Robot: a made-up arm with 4 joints.
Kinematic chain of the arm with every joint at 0, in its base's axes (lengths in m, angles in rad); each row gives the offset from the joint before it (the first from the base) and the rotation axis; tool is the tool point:
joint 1: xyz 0 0 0.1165 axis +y
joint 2: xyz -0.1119 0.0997 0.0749 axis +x
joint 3: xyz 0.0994 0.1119 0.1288 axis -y
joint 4: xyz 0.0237 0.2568 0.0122 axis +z
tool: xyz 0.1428 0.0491 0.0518
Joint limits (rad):
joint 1: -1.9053..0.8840
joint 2: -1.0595..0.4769
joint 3: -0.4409..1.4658
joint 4: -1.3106..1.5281
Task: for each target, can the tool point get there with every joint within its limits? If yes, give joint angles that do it. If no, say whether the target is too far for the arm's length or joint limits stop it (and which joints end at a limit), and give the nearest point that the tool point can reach.
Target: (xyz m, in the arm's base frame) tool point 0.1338 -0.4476 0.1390
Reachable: no: joint limits stop it (at a limit: joint 1, joint 2, joint 4) | nearest point 0.3375 0.2052 0.3370 | short by 0.712 m
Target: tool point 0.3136 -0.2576 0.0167
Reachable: no: joint limits stop it (at a limit: joint 1, joint 2, joint 4) | nearest point 0.3325 0.2334 0.2570 | short by 0.547 m
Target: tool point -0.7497 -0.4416 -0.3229
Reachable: no: too far | nearest point -0.4217 0.2203 -0.0759 | short by 0.779 m
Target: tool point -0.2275 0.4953 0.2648
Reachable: yes | joints -1.5270 -0.2070 0.2693 -0.4255
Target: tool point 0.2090 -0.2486 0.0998
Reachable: no: joint limits stop it (at a limit: joint 1, joint 2, joint 4) | nearest point 0.3380 0.2262 0.2722 | short by 0.521 m
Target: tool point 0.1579 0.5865 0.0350
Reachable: yes | joints -0.7573 -0.9229 0.5085 0.5713
